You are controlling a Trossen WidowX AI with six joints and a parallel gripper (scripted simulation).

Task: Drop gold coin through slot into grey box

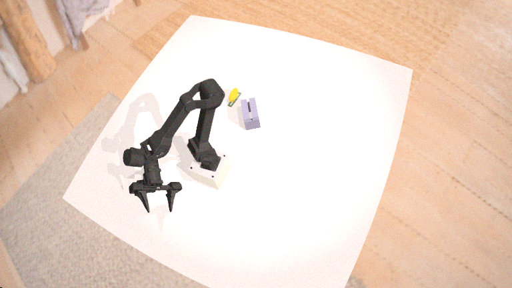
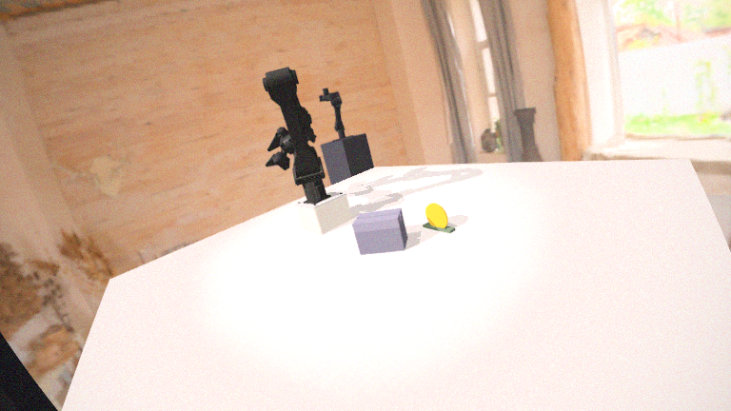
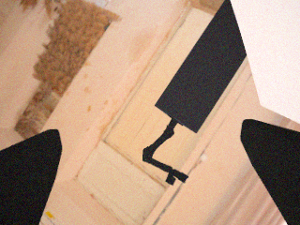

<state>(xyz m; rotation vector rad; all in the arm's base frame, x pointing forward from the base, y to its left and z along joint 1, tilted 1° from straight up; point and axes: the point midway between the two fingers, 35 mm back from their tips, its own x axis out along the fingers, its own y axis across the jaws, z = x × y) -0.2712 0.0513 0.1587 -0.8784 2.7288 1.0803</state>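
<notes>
Now: gripper tip 660 mm short of the coin, 20 mm to the right of it and 200 mm above it.
</notes>
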